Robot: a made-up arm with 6 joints. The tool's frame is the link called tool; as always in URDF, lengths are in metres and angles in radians. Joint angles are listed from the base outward. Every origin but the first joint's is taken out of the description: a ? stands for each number. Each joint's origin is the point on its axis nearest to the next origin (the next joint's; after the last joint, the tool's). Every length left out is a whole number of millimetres.
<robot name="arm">
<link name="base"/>
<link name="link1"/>
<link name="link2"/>
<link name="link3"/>
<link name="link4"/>
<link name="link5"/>
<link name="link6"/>
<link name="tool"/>
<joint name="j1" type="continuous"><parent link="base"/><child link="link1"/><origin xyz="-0.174 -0.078 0.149" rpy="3.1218 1.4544 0"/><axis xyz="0 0 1"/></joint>
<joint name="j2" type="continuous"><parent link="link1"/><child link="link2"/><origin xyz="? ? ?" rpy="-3.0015 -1.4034 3.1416"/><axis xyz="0 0 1"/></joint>
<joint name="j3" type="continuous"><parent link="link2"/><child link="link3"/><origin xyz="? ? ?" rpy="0.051 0.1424 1.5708"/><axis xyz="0 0 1"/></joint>
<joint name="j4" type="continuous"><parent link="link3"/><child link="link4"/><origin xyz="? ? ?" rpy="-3.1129 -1.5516 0"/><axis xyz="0 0 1"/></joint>
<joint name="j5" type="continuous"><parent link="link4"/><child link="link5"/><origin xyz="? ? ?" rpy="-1.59 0 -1.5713"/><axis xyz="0 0 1"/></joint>
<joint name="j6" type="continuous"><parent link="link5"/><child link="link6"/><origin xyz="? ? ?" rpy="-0.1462 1.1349 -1.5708"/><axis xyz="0 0 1"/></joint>
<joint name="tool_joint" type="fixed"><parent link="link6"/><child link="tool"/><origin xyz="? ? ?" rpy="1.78 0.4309 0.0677"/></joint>
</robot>
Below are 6 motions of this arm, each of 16 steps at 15 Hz.
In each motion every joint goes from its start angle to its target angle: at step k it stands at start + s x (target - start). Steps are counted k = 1, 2, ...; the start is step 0. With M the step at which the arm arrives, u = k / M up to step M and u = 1 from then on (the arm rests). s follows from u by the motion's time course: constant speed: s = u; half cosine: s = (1 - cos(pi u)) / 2; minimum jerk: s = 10 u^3 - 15 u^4 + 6 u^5.
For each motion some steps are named. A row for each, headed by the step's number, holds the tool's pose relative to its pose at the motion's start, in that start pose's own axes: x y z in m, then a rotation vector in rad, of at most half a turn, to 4 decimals.
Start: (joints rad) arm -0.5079 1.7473 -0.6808 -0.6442 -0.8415 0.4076
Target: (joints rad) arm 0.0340 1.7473 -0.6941 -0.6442 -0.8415 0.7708
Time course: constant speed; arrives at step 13
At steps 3, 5, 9, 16:
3: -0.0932 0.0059 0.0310 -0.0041 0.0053 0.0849
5: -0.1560 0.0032 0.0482 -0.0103 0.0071 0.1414
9: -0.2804 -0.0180 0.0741 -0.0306 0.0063 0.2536
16: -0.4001 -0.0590 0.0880 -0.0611 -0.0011 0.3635

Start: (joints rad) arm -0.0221 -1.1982 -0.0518 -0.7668 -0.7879 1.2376
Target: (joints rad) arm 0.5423 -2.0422 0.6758 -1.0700 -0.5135 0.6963
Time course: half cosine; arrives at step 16
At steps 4, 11, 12, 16:
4: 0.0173 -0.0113 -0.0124 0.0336 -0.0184 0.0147
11: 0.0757 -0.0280 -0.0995 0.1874 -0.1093 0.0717
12: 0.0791 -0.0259 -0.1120 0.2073 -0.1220 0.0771
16: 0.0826 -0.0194 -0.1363 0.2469 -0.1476 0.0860

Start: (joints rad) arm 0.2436 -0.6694 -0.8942 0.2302 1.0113 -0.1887
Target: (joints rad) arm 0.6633 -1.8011 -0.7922 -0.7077 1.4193 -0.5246
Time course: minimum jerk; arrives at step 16
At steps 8, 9, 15, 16:
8: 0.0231 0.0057 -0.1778 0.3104 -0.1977 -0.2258
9: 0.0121 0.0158 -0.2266 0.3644 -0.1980 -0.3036
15: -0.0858 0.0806 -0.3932 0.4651 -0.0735 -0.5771
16: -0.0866 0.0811 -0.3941 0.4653 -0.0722 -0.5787

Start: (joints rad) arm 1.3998 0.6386 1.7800 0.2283 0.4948 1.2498
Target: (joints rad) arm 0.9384 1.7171 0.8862 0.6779 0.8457 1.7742
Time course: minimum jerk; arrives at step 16
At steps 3, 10, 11, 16:
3: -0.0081 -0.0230 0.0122 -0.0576 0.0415 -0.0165
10: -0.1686 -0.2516 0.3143 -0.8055 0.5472 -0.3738
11: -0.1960 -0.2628 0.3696 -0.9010 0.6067 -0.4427
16: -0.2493 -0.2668 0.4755 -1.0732 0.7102 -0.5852

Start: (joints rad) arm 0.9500 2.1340 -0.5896 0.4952 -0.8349 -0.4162
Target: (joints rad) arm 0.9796 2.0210 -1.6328 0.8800 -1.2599 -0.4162
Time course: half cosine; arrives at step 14
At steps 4, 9, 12, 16:
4: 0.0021 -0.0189 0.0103 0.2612 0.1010 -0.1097
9: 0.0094 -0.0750 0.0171 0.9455 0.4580 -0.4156
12: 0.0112 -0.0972 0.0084 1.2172 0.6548 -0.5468
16: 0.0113 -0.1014 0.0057 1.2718 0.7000 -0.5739

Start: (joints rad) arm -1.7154 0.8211 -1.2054 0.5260 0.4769 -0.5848
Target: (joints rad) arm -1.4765 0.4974 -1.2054 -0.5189 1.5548 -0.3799
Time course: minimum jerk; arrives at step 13
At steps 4, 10, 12, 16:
4: 0.0086 -0.0410 0.0187 -0.1628 -0.1125 0.0751
10: -0.0036 -0.2587 0.1379 -0.8816 -0.4837 -0.1297
12: -0.0162 -0.2837 0.1499 -0.9518 -0.4976 -0.1972
16: -0.0169 -0.2850 0.1505 -0.9553 -0.4981 -0.2007

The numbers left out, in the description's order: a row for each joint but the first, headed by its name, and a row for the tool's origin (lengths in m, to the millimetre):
j2: -0.03 0.426 0
j3: 0.13 -0.109 0
j4: -0.169 -0.194 0
j5: -0.086 0.017 0
j6: -0.096 -0.054 0
tool: 0.045 0.267 0

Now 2 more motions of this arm.
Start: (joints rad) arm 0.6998 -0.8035 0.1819 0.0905 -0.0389 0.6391
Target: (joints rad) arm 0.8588 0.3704 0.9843 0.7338 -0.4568 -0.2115
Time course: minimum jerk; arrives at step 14
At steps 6, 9, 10, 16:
6: -0.0772 0.1446 0.1040 -0.3241 -0.1038 -0.2873
9: -0.0922 0.3033 0.1186 -0.6563 -0.3360 -0.6351
10: -0.0879 0.3361 0.1136 -0.7503 -0.4287 -0.7256
16: -0.0798 0.3755 0.1053 -0.8934 -0.5851 -0.8463

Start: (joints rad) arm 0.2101 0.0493 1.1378 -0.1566 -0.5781 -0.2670
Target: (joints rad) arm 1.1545 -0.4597 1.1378 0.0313 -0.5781 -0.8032
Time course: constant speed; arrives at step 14
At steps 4, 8, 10, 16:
4: -0.0753 0.0267 0.0553 0.3019 -0.2143 0.1749
8: -0.1580 0.0353 0.1064 0.6213 -0.3782 0.3479
10: -0.2009 0.0324 0.1290 0.7862 -0.4388 0.4327
16: -0.2863 0.0123 0.1661 1.1220 -0.5121 0.5965

